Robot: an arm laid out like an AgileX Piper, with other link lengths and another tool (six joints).
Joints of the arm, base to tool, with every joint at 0 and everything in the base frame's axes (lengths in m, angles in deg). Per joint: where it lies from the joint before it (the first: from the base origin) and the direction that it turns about. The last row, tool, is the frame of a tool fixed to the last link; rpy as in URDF.
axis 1: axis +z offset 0 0 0.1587
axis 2: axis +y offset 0 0 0
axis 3: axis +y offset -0.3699 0 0.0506
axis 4: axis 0.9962 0 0.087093 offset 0.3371 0 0.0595
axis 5: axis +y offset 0 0 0
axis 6: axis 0.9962 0 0.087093 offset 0.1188 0 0.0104
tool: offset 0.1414 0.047 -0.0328 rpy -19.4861 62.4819 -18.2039
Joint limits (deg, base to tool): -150..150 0..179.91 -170..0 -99.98..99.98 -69.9..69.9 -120..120
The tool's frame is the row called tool.
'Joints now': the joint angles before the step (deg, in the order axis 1, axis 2, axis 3, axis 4, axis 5, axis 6). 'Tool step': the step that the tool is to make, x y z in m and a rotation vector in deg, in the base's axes. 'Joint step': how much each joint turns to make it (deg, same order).
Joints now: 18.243, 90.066, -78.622, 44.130, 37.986, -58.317
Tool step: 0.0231, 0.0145, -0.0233, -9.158, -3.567, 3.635
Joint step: 3.970, 5.250, -5.736, -11.382, -0.622, 2.083
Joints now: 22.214, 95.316, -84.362, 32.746, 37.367, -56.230
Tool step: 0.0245, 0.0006, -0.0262, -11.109, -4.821, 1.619
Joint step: 3.884, 4.039, -3.632, -15.990, -1.714, 5.209
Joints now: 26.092, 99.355, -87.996, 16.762, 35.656, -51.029
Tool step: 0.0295, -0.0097, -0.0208, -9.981, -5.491, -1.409
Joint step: 3.031, 3.316, -1.758, -18.852, -2.524, 9.793
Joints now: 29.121, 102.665, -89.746, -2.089, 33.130, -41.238
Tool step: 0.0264, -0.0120, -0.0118, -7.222, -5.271, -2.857
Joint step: 2.077, 2.538, -0.526, -18.661, -1.648, 12.560
